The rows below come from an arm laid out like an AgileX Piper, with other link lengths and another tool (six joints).
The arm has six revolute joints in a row. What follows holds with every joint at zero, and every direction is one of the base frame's.
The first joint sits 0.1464 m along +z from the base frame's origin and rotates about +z.
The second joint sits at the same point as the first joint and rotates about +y.
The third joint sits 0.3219 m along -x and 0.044 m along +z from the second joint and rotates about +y.
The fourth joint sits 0.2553 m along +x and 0.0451 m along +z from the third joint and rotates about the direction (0.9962, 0, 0.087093).
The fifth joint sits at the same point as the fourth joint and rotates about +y.
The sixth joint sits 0.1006 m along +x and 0.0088 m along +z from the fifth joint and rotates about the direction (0.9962, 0, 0.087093).
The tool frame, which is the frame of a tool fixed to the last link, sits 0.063 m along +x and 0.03 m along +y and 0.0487 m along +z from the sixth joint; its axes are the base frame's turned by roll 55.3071, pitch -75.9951 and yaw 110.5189 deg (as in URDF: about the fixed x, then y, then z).
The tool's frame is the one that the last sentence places.
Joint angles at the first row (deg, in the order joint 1, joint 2, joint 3, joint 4, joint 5, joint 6):
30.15 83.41 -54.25 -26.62 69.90 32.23
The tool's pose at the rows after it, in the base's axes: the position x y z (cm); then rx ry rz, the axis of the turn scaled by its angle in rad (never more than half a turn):
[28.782 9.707 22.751 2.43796 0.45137 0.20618]
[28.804 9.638 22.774 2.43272 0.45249 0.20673]
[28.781 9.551 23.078 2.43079 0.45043 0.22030]
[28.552 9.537 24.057 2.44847 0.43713 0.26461]
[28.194 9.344 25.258 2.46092 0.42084 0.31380]
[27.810 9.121 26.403 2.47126 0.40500 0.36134]
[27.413 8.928 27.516 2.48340 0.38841 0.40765]
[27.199 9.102 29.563 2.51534 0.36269 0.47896]
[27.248 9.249 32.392 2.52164 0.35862 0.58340]
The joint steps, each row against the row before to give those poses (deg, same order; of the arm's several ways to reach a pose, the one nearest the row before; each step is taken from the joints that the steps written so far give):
0.00 0.00 0.00 -0.08 0.03 0.00
0.00 0.00 0.00 -0.28 0.10 0.00
0.00 -0.53 0.00 -0.29 0.00 0.00
0.00 -1.91 0.00 0.33 -0.37 0.00
0.00 -2.36 0.00 0.04 -0.03 0.00
0.00 -2.27 0.00 0.00 0.00 0.00
0.00 -2.18 -0.09 0.16 0.00 0.00
0.00 -2.31 -1.86 1.15 0.35 -0.40
0.00 -2.18 -3.07 -0.01 0.27 -1.53

